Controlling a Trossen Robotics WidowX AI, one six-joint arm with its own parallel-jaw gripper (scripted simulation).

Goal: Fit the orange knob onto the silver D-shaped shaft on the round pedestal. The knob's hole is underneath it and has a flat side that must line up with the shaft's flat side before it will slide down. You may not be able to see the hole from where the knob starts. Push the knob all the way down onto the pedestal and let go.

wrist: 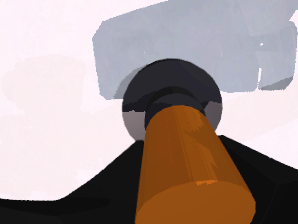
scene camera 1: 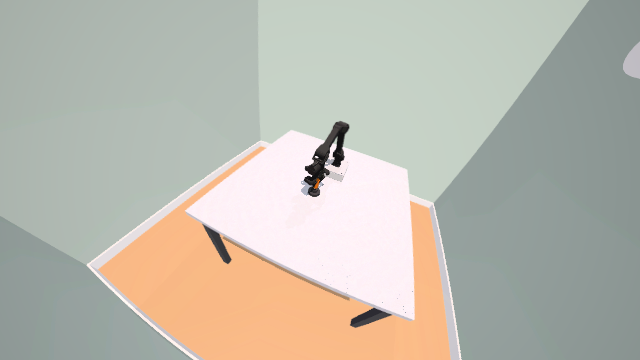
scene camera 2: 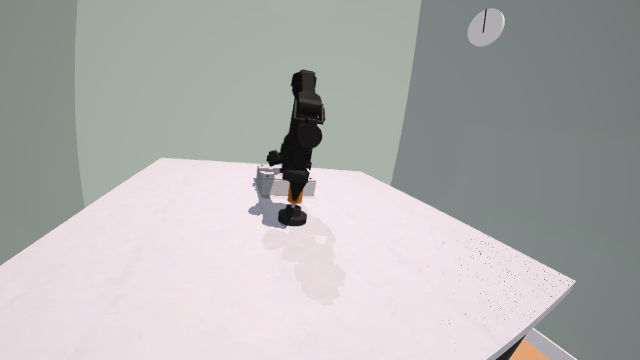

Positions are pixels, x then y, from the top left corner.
Scene:
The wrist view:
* my gripper: 180, 145
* orange knob: 184, 165
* dark round pedestal: 167, 82
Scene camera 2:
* my gripper: 295, 198

